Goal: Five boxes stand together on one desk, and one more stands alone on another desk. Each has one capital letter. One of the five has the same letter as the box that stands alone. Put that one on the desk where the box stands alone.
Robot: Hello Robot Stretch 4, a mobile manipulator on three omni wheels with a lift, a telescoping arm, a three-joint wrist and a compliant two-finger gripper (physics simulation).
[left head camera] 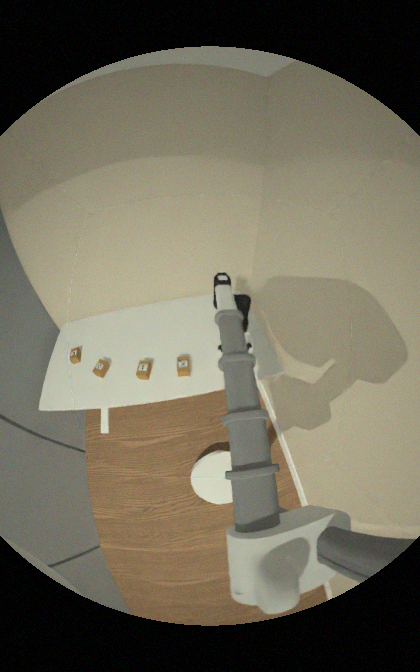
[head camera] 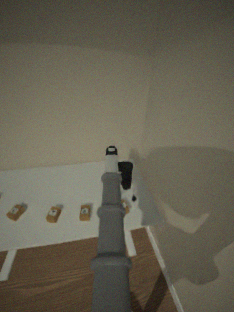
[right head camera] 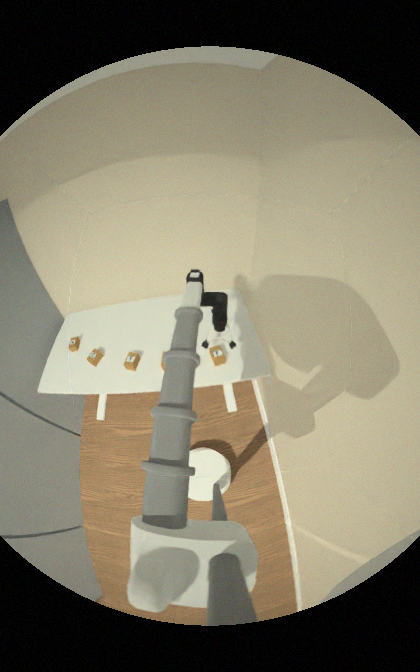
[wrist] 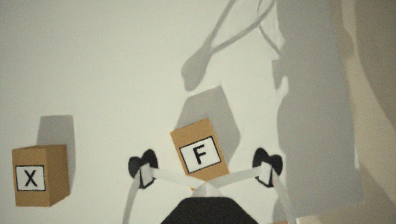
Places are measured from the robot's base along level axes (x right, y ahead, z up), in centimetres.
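Pixels of known places: gripper, fingertip midpoint: (head camera: 123,201) (wrist: 204,161).
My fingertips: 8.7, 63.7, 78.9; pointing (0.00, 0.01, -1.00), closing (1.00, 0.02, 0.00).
Observation:
Ahead of a thing's pixels: the offset from my fingertips to its top centre, as dx, dy, dz. Level surfaces: height alone.
The box lettered F @(-0.6, -0.1, -4.7) (head camera: 125,206) (right head camera: 217,355) (wrist: 200,150) sits at the right end of the white desk @(dz -9.7) (head camera: 50,185) (left head camera: 140,330) (right head camera: 125,330). My gripper (right head camera: 218,344) (wrist: 204,161) is open above the desk, its fingertips apart on either side of the F box in the wrist view, holding nothing. The box lettered X @(-26.8, -4.3, -4.7) (head camera: 85,212) (left head camera: 183,366) (wrist: 31,177) stands to its left. Further left are a box that looks lettered T @(-47.9, -6.0, -4.7) (head camera: 53,214) (left head camera: 144,369) (right head camera: 132,361) and two boxes (left head camera: 101,368) (left head camera: 75,355) with letters too small to read. The lone box does not show.
The telescoping arm (head camera: 110,235) (left head camera: 246,440) (right head camera: 172,430) reaches over the desk and hides part of it. A wall stands behind the desk and another at its right. A round white object (left head camera: 212,477) (right head camera: 207,472) is on the wood floor (left head camera: 150,530) before the desk.

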